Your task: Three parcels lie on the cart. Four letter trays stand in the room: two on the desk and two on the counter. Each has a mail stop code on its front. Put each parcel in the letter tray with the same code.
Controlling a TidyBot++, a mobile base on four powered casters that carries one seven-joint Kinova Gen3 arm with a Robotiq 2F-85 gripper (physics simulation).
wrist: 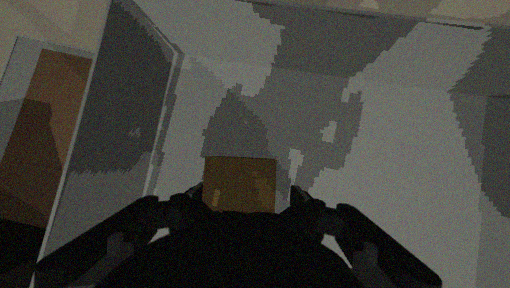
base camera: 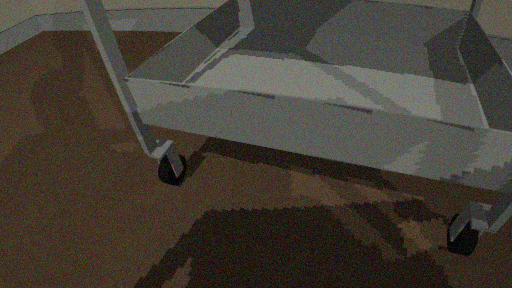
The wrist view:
gripper: 249,192
grey two-shelf cart: 394,115
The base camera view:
grey two-shelf cart: 416,94
